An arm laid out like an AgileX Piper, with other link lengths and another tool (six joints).
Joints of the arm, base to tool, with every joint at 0 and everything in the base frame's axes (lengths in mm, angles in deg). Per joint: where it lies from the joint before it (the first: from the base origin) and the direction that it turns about. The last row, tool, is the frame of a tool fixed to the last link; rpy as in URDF.
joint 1: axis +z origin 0 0 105.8
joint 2: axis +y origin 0 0 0
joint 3: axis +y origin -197.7 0 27
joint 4: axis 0.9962 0 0.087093 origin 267.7 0 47.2
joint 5: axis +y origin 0 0 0
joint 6: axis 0.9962 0 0.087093 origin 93.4 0 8.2
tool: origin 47.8 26 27.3 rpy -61.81 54.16 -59.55
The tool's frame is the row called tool.
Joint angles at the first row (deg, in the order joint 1, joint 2, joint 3, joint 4, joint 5, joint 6):
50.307, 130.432, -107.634, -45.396, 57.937, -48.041
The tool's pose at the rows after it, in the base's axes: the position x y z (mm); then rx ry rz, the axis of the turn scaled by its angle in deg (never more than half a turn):
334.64 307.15 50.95 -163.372 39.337 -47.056
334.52 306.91 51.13 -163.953 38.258 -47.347
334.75 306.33 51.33 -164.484 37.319 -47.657
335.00 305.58 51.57 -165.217 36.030 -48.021
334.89 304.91 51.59 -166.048 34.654 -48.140
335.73 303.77 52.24 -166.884 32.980 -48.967
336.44 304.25 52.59 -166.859 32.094 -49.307
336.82 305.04 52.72 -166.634 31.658 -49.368
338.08 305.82 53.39 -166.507 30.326 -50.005
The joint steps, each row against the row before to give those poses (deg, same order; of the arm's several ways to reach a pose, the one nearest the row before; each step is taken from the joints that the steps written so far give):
0.561, 0.000, 0.000, -0.860, -0.112, -0.666
0.060, 0.001, -0.002, -0.165, 0.000, -0.732
-0.001, -0.003, 0.005, -0.179, -0.002, -0.677
0.000, 0.002, -0.004, -0.197, 0.001, -0.955
0.001, 0.001, 0.000, 0.000, 0.001, -1.124
0.000, -0.001, 0.000, -0.540, 0.000, -1.065
-0.001, 0.002, -0.001, -0.257, -0.376, -0.304
0.001, -0.003, 0.003, -0.066, -0.369, -0.048
-0.001, -0.001, 0.001, -0.492, -0.606, -0.368

